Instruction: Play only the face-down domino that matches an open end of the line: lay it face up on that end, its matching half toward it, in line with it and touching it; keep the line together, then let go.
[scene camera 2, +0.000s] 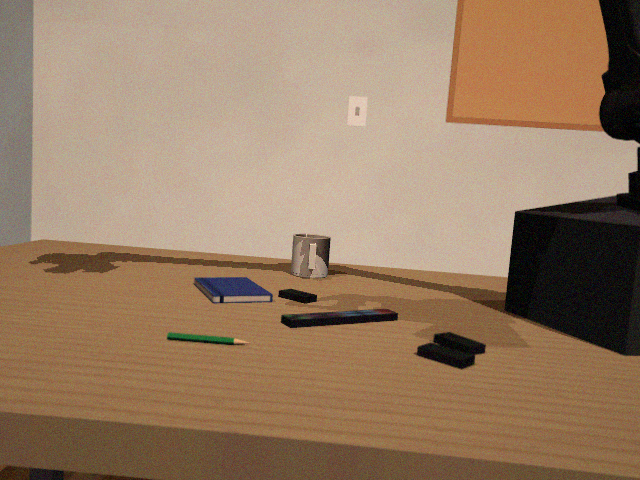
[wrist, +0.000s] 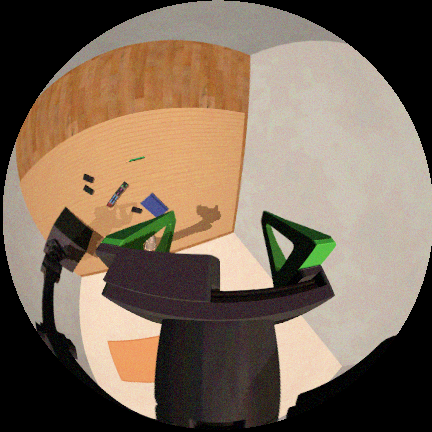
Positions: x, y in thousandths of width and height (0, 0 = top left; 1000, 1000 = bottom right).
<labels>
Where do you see a mug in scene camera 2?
485, 530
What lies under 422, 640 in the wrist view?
My gripper.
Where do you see a blue notebook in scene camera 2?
At 340, 603
</labels>
